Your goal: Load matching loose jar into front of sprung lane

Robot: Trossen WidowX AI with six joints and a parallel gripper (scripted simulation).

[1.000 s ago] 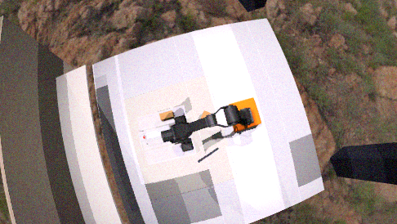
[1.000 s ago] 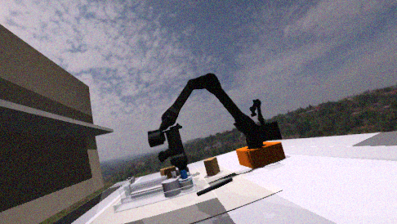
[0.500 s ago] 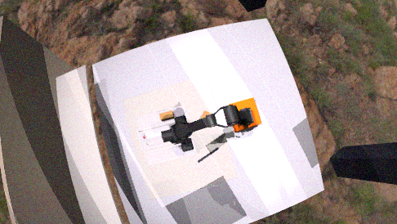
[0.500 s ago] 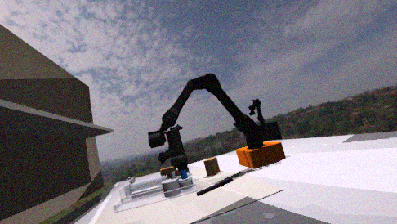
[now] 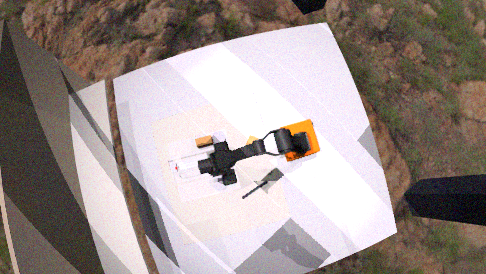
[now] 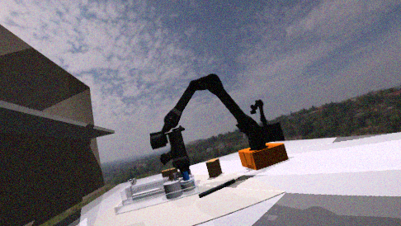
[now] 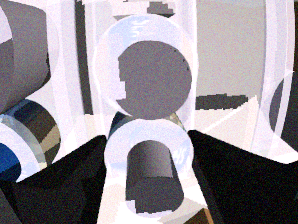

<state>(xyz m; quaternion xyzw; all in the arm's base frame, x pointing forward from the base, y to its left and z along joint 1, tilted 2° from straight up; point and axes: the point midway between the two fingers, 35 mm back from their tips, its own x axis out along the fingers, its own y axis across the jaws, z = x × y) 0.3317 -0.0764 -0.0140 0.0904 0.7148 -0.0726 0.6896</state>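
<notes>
My gripper tip is now 130 mm short of the clear rack, 60 mm to the left of it and 10 mm above it. From my gripper tip the other things lie so: black rod: 160 mm to the left, 60 mm behind, 20 mm below.
</notes>
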